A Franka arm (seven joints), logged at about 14 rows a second.
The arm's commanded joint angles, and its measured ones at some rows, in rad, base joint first. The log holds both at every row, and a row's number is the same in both.
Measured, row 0:
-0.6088, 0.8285, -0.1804, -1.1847, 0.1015, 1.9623, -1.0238
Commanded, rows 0 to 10:
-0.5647, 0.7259, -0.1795, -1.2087, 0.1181, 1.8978, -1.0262
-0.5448, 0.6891, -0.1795, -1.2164, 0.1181, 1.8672, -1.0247
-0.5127, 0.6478, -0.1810, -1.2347, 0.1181, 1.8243, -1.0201
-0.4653, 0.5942, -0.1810, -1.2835, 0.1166, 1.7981, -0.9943
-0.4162, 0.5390, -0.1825, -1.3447, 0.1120, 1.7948, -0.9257
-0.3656, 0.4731, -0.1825, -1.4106, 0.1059, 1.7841, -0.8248
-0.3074, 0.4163, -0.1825, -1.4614, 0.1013, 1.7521, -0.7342
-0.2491, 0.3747, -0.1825, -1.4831, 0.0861, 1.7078, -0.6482
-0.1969, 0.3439, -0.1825, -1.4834, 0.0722, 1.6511, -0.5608
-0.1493, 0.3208, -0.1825, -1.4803, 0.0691, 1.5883, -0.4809
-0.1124, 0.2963, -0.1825, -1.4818, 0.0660, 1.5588, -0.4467
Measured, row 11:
-0.1769, 0.3833, -0.1712, -1.4180, 0.0852, 1.6070, -0.5351
